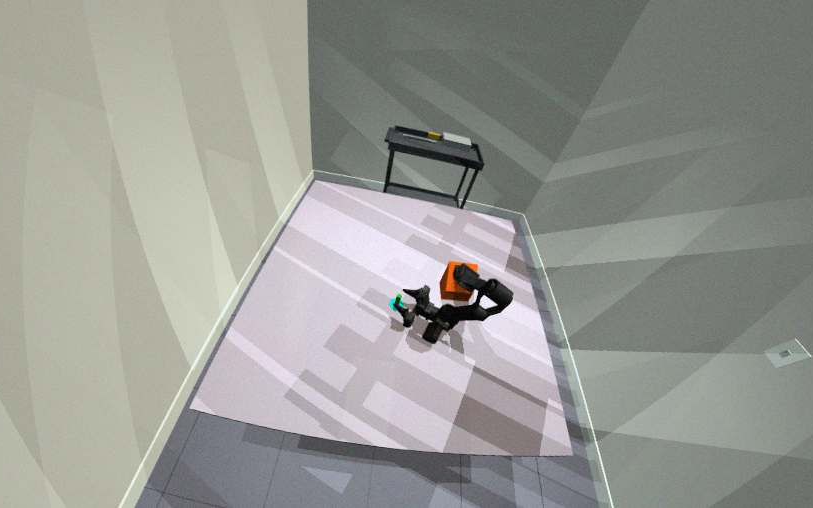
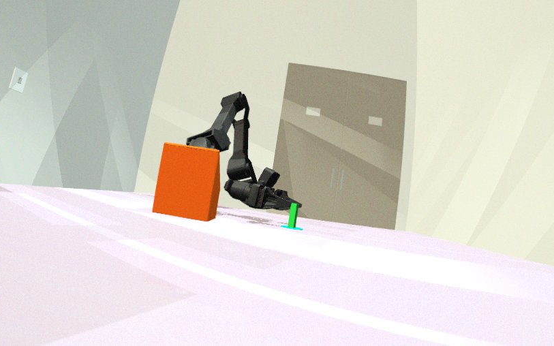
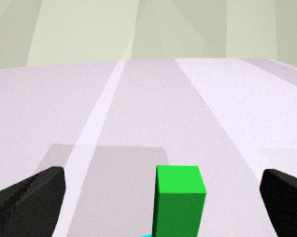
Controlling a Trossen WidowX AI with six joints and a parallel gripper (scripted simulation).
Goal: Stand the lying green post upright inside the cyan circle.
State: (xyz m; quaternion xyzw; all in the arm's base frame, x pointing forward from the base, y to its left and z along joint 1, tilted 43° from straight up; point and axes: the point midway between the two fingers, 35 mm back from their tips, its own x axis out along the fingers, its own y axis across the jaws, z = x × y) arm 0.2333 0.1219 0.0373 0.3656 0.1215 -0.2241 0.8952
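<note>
Now: the green post 30 mm below my gripper tip. Also, from my gripper tip: cyan circle (60 mm below).
</note>
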